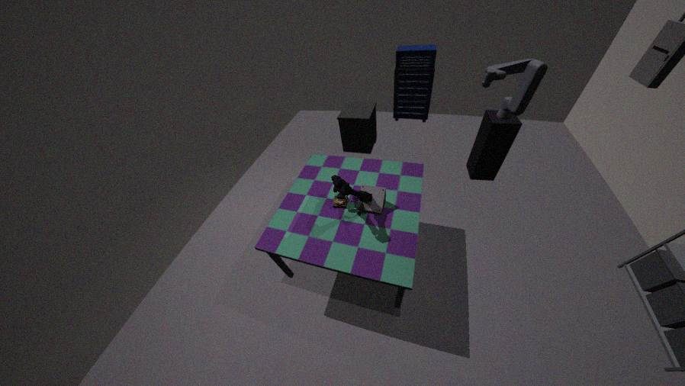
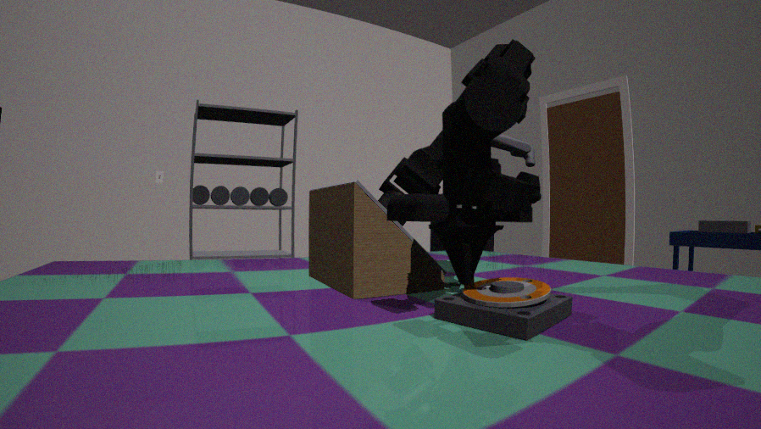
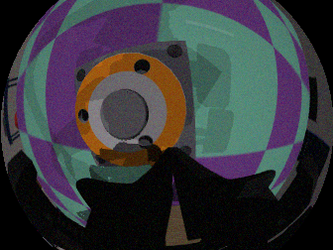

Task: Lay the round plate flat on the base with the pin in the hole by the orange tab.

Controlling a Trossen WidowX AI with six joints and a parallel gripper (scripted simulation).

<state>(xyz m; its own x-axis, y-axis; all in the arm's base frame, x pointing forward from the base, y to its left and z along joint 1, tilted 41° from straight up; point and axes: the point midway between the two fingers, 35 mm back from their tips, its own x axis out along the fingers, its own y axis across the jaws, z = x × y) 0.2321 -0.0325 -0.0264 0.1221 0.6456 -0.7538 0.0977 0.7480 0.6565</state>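
My gripper tip is now 10 mm short of the round plate and 30 mm to the right of it. Also, from my gripper tip: dark grey square base 30 mm ahead, 40 mm to the left, 20 mm below.
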